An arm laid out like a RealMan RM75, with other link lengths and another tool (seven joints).
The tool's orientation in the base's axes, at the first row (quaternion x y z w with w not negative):
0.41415, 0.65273, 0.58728, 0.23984
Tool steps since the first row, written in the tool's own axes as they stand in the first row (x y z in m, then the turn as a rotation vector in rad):
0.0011, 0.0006, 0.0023, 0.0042, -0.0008, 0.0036
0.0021, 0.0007, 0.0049, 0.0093, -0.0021, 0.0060
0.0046, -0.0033, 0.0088, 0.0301, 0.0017, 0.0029
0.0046, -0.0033, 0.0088, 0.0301, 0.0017, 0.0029
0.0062, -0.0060, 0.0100, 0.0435, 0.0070, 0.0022
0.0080, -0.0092, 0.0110, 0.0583, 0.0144, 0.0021
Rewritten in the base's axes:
0.0014, 0.0022, 0.0003, 0.0004, 0.0055, -0.0007
0.0030, 0.0045, 0.0001, -0.0008, 0.0111, -0.0016
0.0037, 0.0089, -0.0041, -0.0136, 0.0263, 0.0063
0.0037, 0.0089, -0.0041, -0.0136, 0.0263, 0.0063
0.0031, 0.0110, -0.0067, -0.0200, 0.0368, 0.0139
0.0021, 0.0131, -0.0096, -0.0262, 0.0487, 0.0236

